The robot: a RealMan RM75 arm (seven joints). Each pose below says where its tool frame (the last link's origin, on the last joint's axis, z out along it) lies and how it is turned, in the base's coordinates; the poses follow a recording.
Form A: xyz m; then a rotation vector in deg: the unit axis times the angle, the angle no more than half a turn.
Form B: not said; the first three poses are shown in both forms.
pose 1, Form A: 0.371 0.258 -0.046 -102.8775 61.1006 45.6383
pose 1, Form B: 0.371 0.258 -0.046 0.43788 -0.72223 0.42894 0.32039
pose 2, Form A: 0.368 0.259 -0.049 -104.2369 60.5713 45.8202
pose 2, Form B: 0.368 0.259 -0.049 0.43073 -0.72940 0.42385 0.32063
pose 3, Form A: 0.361 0.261 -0.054 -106.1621 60.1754 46.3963
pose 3, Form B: 0.361 0.261 -0.054 0.41824 -0.73863 0.41868 0.32281
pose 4, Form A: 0.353 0.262 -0.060 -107.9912 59.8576 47.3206
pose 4, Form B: 0.353 0.262 -0.060 0.40492 -0.74676 0.41391 0.32722
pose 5, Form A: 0.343 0.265 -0.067 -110.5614 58.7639 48.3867
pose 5, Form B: 0.343 0.265 -0.067 0.38886 -0.75883 0.40332 0.33210
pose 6, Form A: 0.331 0.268 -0.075 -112.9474 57.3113 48.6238
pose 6, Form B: 0.331 0.268 -0.075 0.37729 -0.77100 0.39122 0.33191
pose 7, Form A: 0.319 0.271 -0.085 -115.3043 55.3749 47.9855
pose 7, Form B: 0.319 0.271 -0.085 0.36961 -0.78423 0.37663 0.32637
